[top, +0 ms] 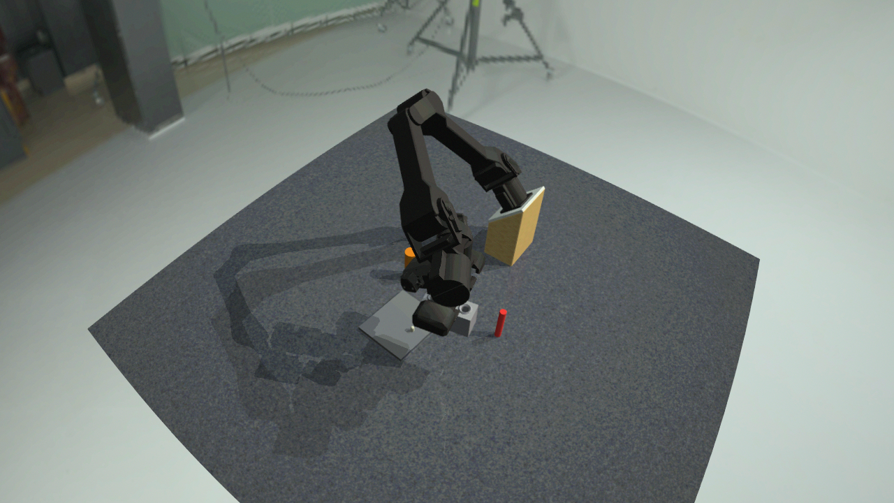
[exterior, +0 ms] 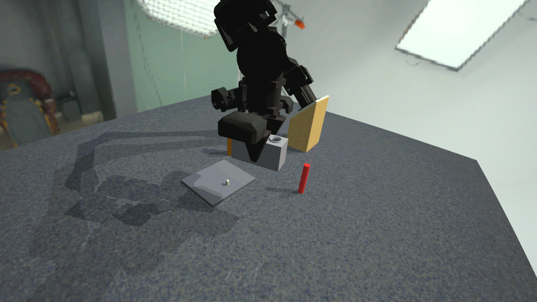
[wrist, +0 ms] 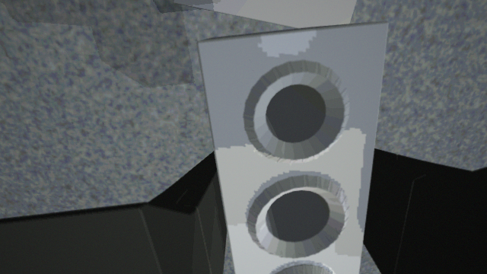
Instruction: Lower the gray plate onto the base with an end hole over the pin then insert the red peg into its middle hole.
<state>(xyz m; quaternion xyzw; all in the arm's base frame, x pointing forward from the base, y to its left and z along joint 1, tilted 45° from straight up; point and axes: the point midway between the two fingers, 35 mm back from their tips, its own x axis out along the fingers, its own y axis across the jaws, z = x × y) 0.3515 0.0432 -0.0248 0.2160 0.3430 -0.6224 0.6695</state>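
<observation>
Now: gripper tip 120 mm above the flat gray base, 100 mm to the left of it and 10 mm past it. From my gripper tip the other things lie so: orange cylinder 180 mm to the right, 130 mm behind, 90 mm below; red peg 110 mm behind, 90 mm below, 60 mm to the left; gray plate 30 mm above.
</observation>
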